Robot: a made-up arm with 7 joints.
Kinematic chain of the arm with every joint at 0, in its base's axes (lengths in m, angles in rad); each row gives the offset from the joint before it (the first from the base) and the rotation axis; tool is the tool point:
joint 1: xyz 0 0.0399 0 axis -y
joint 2: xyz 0 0.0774 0 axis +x
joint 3: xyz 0 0 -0.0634 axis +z
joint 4: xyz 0 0 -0.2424 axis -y
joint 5: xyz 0 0 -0.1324 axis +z
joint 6: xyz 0 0 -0.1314 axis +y
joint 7: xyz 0 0 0 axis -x
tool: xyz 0 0 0
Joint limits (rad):
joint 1: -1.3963..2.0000
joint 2: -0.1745..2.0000
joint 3: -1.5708..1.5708
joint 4: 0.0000..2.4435
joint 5: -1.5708..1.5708
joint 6: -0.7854..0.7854
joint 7: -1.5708..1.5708
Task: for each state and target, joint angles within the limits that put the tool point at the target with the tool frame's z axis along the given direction. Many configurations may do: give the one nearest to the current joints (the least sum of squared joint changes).
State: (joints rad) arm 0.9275 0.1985 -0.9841 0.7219 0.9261 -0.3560 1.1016
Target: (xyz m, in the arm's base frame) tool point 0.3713 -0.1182 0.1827 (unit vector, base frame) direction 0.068 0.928 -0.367
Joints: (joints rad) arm 1.6238 -0.1411 -0.8346 1.1656 0.7284 0.0144 0.4710
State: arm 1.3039 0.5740 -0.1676 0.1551 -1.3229 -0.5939 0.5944
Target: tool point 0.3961 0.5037 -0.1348 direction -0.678 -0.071 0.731
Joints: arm 1.2240 0.7477 -0.1438 0.0301 -1.3009 -0.6132 0.5740
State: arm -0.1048 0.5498 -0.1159 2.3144 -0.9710 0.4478 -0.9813
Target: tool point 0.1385 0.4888 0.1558 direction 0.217 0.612 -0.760
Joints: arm 0.3752 1.3164 0.7820 1.4567 -1.2902 0.3214 -1.1480
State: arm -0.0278 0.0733 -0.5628 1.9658 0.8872 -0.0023 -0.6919
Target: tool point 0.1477 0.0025 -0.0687 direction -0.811 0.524 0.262
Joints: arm 0.1477 -0.1323 -0.6434 2.4415 1.4462 0.1623 -1.3302
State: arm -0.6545 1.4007 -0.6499 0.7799 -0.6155 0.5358 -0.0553
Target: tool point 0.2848 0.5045 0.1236 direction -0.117 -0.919 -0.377
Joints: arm -0.3587 2.0000 0.1556 1.0289 -0.9451 0.7854 0.7994
